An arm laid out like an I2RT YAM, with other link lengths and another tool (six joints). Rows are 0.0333 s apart.
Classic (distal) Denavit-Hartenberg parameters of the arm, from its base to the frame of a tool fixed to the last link. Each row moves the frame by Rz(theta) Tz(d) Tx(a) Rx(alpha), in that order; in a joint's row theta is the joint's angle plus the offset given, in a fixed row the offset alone. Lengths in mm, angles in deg.
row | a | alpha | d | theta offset
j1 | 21.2 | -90 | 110.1 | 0
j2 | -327.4 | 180 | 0 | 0
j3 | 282.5 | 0 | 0 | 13.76
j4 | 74.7 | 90 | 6.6 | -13.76
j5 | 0 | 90 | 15 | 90
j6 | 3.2 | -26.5 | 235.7 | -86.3
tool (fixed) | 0 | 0 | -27.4 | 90
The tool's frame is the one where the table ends.
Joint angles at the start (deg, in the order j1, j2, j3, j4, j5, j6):
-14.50, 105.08, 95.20, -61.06, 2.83, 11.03
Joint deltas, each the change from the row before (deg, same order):
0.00, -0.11, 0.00, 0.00, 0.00, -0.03
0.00, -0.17, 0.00, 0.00, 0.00, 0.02
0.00, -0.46, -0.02, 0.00, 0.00, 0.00
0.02, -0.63, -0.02, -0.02, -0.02, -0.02
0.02, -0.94, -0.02, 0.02, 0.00, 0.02
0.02, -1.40, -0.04, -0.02, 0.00, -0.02
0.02, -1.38, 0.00, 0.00, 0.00, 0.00
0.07, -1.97, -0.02, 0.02, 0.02, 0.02
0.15, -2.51, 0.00, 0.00, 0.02, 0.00
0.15, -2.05, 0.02, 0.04, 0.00, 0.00
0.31, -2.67, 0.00, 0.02, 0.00, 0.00
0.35, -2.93, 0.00, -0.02, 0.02, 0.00
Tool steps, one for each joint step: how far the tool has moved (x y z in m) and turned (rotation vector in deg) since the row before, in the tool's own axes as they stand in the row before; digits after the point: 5 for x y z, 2 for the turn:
0.00038, -0.00017, -0.00077, 0.11, -0.03, 0.03
0.00059, -0.00027, -0.00119, 0.13, -0.04, 0.10
0.00158, -0.00060, -0.00312, 0.37, -0.11, 0.21
0.00199, -0.00070, -0.00441, 0.51, -0.18, 0.24
0.00309, -0.00138, -0.00656, 0.79, -0.25, 0.45
0.00473, -0.00173, -0.00966, 1.15, -0.35, 0.60
0.00467, -0.00204, -0.00972, 1.17, -0.36, 0.64
0.00644, -0.00275, -0.01392, 1.68, -0.51, 0.90
0.00787, -0.00332, -0.01808, 2.17, -0.69, 1.07
0.00616, -0.00302, -0.01501, 1.82, -0.61, 0.88
0.00734, -0.00332, -0.01982, 2.36, -0.84, 1.03
0.00816, -0.00341, -0.02170, 2.55, -0.92, 1.11

